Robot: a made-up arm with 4 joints.
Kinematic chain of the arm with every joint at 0, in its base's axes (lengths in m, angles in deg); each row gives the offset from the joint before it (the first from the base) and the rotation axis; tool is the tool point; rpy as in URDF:
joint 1: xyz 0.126 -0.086 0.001 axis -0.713 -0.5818 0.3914
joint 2: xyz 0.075 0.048 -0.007 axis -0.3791 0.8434 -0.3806
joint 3: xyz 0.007 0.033 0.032 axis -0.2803 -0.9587 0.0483
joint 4: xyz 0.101 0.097 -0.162 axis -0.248 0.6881 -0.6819
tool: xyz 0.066 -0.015 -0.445 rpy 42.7 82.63 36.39
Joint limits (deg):
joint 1: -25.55..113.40
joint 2: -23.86..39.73
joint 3: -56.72..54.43
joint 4: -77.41..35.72
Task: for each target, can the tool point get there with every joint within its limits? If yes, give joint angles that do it. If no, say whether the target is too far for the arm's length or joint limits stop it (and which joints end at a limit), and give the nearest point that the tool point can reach.
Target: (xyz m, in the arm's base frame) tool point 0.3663 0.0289 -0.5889
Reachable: yes | joints 30.00 -17.15 -25.54 0.47
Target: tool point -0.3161 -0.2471 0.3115
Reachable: no: joint limits stop it (at a limit: joint 1, joint 3, joint 4) | nearest point -0.2149 0.3015 0.1671 | short by 0.576 m
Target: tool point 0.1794 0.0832 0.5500
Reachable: no: joint limits stop it (at a limit: joint 1, joint 2, joint 3) | nearest point 0.6096 -0.0303 0.3346 | short by 0.494 m
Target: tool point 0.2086 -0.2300 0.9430
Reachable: no: too far | nearest point 0.5989 -0.0618 0.3283 | short by 0.747 m
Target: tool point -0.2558 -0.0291 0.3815
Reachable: no: joint limits stop it (at a limit: joint 1, joint 2, joint 3, joint 4) | nearest point -0.2015 0.3053 0.1891 | short by 0.390 m
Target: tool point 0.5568 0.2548 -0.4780
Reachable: yes | joints 45.88 -4.43 -17.78 -66.56
